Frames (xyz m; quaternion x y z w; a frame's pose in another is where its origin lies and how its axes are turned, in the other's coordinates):
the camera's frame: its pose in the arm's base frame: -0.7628 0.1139 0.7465 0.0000 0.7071 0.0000 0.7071
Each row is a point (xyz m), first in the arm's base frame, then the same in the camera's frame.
Working: the arm's base frame: its pose in the camera's frame: 0.7465 -0.1139 0.7628 0.0000 -0.7071 0.0000 0.7071

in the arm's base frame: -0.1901 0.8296 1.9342
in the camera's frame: -1.1877 0.7157 0.5727
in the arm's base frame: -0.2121 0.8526 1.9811
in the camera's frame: -1.2346 0.7387 0.5507
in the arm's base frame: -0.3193 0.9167 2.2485
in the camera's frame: -1.5020 0.8028 0.4435
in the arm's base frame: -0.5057 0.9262 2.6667
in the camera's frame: -1.9202 0.8123 0.2571
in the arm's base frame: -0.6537 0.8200 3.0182
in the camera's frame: -2.2717 0.7061 0.1091
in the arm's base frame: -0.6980 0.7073 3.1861
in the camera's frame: -2.4396 0.5934 0.0648
